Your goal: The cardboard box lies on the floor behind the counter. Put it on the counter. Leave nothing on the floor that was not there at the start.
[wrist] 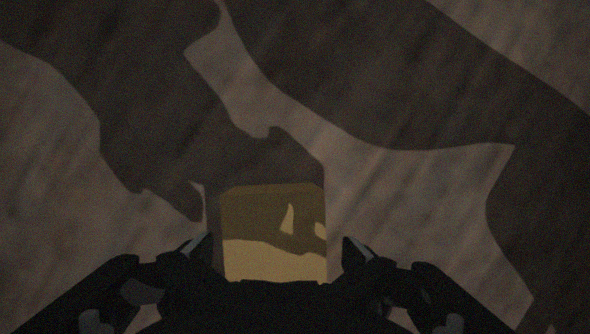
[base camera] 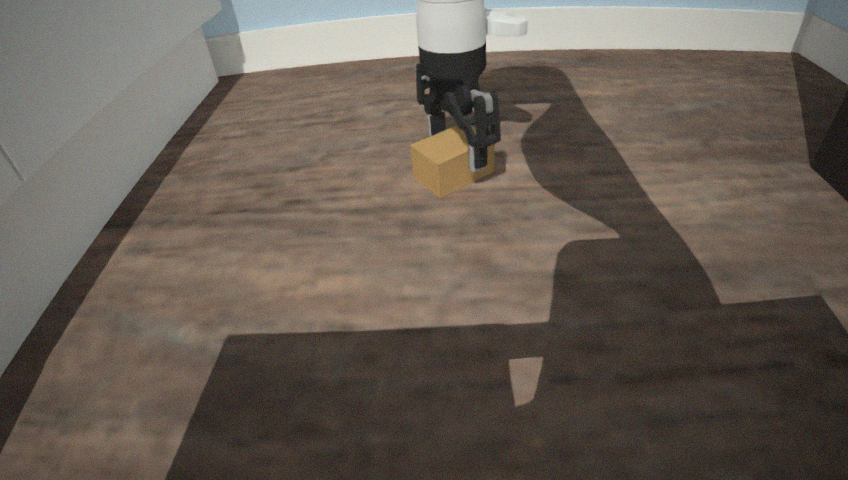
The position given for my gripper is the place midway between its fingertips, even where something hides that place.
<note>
In view: my gripper point(base camera: 456, 152), a tan cardboard box point(base camera: 440, 162) and a counter point(base camera: 97, 97).
The tan cardboard box shows as well in the wrist view point(wrist: 277, 232). My gripper also shows in the wrist view point(wrist: 278, 249).
</note>
